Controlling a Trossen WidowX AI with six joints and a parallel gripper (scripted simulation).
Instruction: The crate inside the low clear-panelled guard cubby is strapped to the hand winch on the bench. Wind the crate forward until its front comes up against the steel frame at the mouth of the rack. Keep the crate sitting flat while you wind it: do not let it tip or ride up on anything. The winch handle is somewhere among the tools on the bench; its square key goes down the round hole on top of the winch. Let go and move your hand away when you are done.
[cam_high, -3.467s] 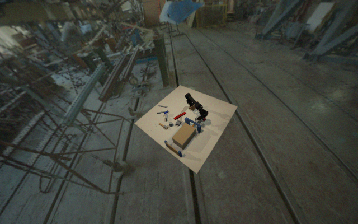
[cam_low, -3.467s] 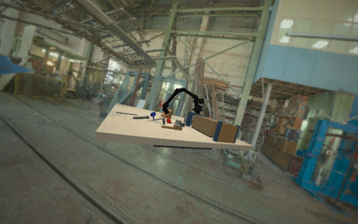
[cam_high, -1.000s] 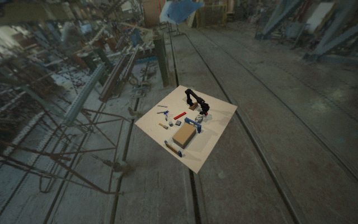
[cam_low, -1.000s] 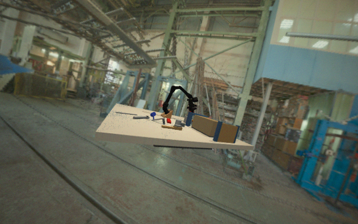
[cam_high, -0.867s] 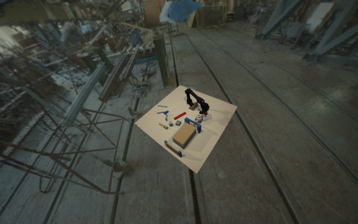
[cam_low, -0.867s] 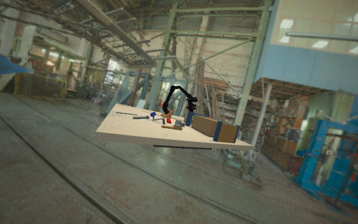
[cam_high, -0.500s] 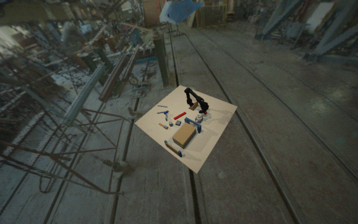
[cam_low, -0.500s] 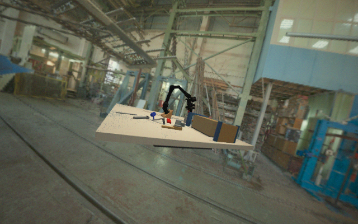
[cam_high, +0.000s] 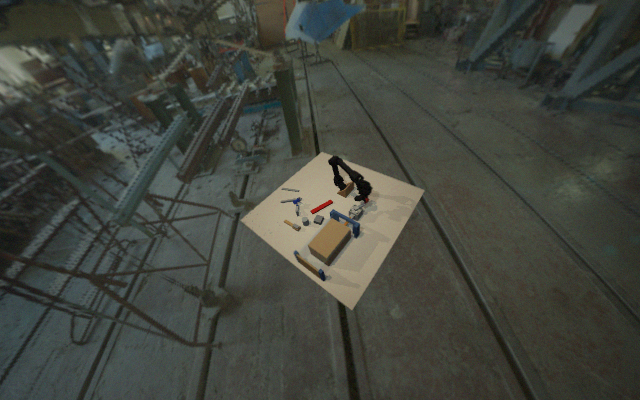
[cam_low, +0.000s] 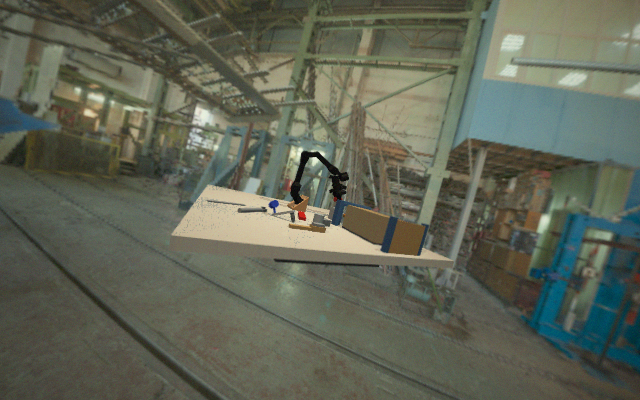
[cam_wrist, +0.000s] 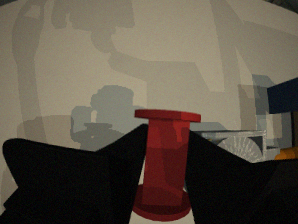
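My gripper tip is 3 cm to the left of the winch handle, 3 cm short of it and 3 cm above it. From my gripper tip the other things lie so: red knob: 2 cm to the right; then blue steel frame: 25 cm ahead, 6 cm to the right, 3 cm below; then grey winch: 10 cm below, 8 cm ahead, 6 cm to the right.
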